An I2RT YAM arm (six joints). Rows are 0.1 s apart.
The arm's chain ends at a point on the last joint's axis. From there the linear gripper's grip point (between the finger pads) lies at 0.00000 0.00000 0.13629 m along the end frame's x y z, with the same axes.
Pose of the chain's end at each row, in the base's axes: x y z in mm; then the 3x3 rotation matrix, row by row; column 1 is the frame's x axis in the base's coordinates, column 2 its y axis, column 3 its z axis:
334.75, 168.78, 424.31; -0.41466, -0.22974, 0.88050; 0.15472, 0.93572, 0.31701; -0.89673, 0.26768, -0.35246
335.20, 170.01, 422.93; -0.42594, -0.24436, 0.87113; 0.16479, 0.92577, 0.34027; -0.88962, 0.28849, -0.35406
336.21, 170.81, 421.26; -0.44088, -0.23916, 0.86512; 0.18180, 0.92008, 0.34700; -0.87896, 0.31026, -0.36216
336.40, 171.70, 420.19; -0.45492, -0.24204, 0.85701; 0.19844, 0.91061, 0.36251; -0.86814, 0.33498, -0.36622
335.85, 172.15, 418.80; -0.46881, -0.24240, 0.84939; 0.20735, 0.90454, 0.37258; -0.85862, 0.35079, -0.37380
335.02, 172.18, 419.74; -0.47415, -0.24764, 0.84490; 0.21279, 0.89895, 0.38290; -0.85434, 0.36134, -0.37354
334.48, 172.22, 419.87; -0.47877, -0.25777, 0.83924; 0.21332, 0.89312, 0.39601; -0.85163, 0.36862, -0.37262
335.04, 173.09, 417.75; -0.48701, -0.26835, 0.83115; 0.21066, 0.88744, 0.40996; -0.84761, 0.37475, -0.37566
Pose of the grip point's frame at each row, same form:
454.75, 211.99, 376.27; -0.41466, -0.22974, 0.88050; 0.15472, 0.93572, 0.31701; -0.89673, 0.26768, -0.35246
453.93, 216.39, 374.68; -0.42594, -0.24436, 0.87113; 0.16479, 0.92577, 0.34027; -0.88962, 0.28849, -0.35406
454.12, 218.10, 371.90; -0.44088, -0.23916, 0.86512; 0.18180, 0.92008, 0.34700; -0.87896, 0.31026, -0.36216
453.20, 221.11, 370.28; -0.45492, -0.24204, 0.85701; 0.19844, 0.91061, 0.36251; -0.86814, 0.33498, -0.36622
451.61, 222.93, 367.85; -0.46881, -0.24240, 0.84939; 0.20735, 0.90454, 0.37258; -0.85862, 0.35079, -0.37380
450.17, 224.37, 368.83; -0.47415, -0.24764, 0.84490; 0.21279, 0.89895, 0.38290; -0.85434, 0.36134, -0.37354
448.86, 226.19, 369.09; -0.47877, -0.25777, 0.83924; 0.21332, 0.89312, 0.39601; -0.85163, 0.36862, -0.37262
448.32, 228.96, 366.55; -0.48701, -0.26835, 0.83115; 0.21066, 0.88744, 0.40996; -0.84761, 0.37475, -0.37566

